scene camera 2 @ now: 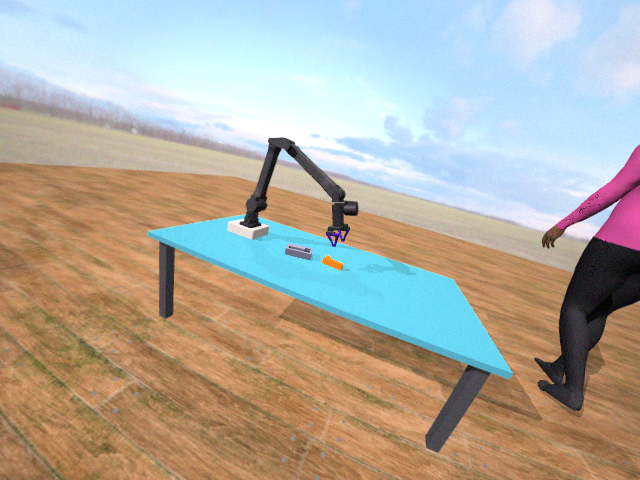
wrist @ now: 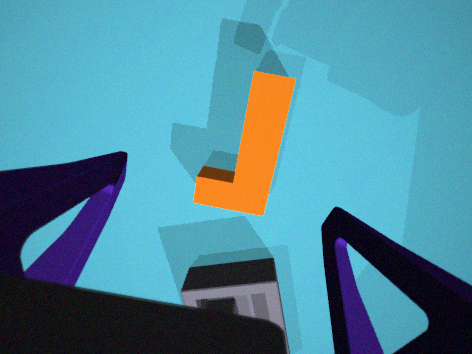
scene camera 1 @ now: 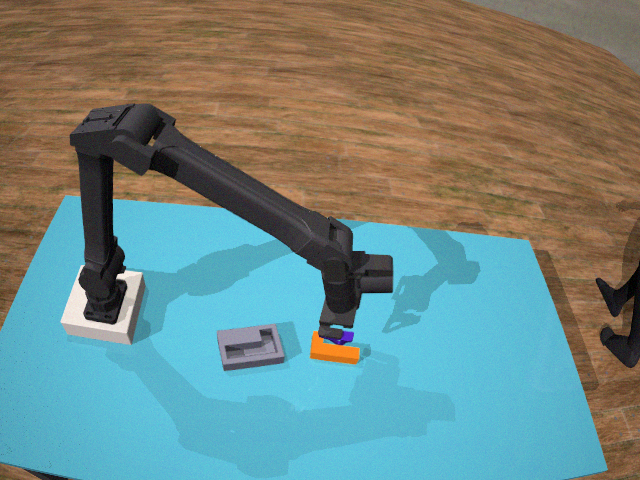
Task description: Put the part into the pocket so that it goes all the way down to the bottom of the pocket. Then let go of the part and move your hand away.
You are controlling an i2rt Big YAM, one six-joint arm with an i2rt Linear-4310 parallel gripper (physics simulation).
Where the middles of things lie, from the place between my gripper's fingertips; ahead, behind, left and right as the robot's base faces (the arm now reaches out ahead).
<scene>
The orange L-shaped part (scene camera 1: 321,351) lies 110 mm below my hand. Round my hand: grey pocket block (scene camera 1: 240,348) (200 mm behind, 20 mm to the right, 100 mm below).
</scene>
